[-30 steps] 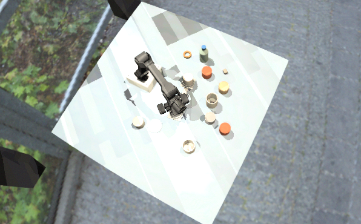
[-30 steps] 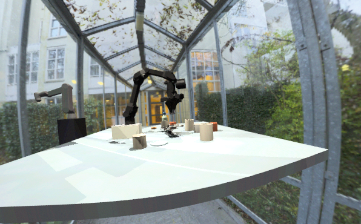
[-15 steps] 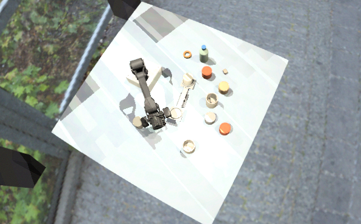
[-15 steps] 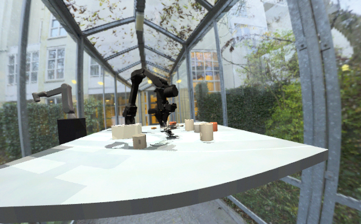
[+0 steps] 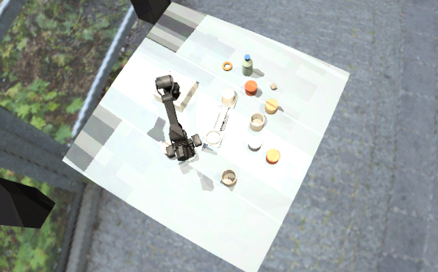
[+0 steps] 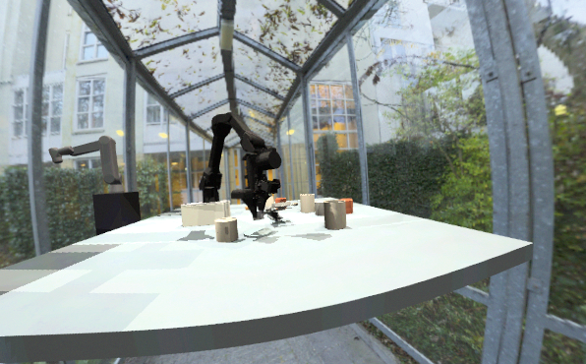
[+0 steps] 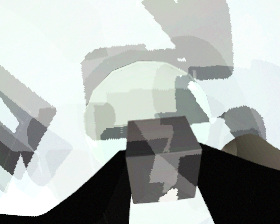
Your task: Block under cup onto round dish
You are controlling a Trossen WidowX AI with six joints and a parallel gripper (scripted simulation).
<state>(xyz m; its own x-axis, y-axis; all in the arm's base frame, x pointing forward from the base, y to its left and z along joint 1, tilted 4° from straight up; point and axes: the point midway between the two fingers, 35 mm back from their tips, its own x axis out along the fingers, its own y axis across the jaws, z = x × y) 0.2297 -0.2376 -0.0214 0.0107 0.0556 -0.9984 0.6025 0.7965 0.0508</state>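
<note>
My gripper tip is now 6 cm above the round dish and 1 cm past it. Round my gripper tip: bottle (61 cm to the left, 5 cm ahead, 5 cm above); then tan cylinder (47 cm to the left, 27 cm ahead, 2 cm below); then grey block (right at my gripper tip).
</note>
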